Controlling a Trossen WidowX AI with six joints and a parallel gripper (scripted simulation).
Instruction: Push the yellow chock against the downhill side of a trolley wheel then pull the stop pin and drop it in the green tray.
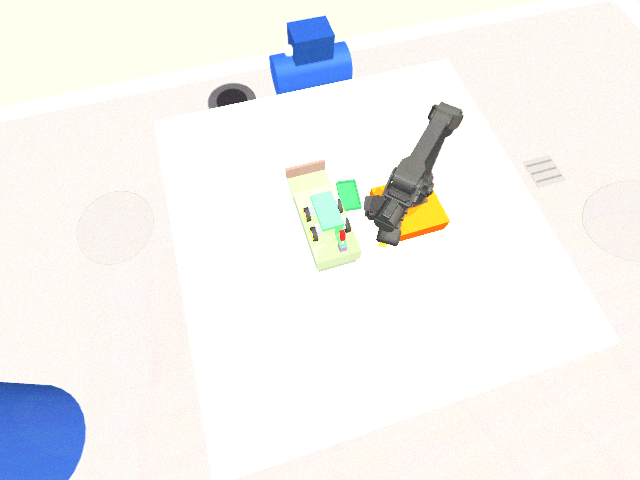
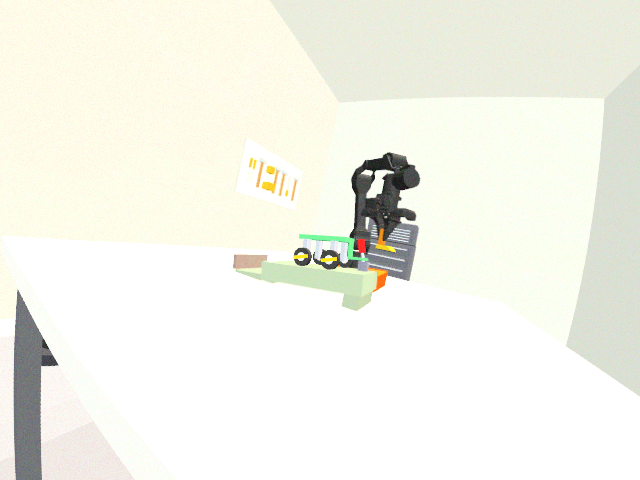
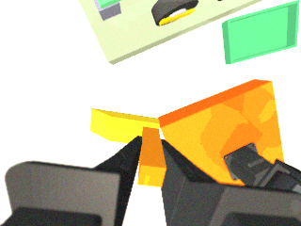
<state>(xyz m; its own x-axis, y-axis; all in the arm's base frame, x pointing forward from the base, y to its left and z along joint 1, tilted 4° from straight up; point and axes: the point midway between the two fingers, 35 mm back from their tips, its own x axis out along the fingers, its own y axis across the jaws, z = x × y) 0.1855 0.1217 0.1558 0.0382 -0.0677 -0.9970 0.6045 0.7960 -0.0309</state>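
Right now my gripper tip is 2 cm to the right of the yellow chock, 1 cm short of it and 1 cm above it. The rest, counted from my gripper tip: trolley 14 cm ahead, 12 cm to the right, 6 cm below; pale green ramp 14 cm ahead, 13 cm to the right, 13 cm below; red-headed stop pin 13 cm ahead, 5 cm below, 3 cm to the right.
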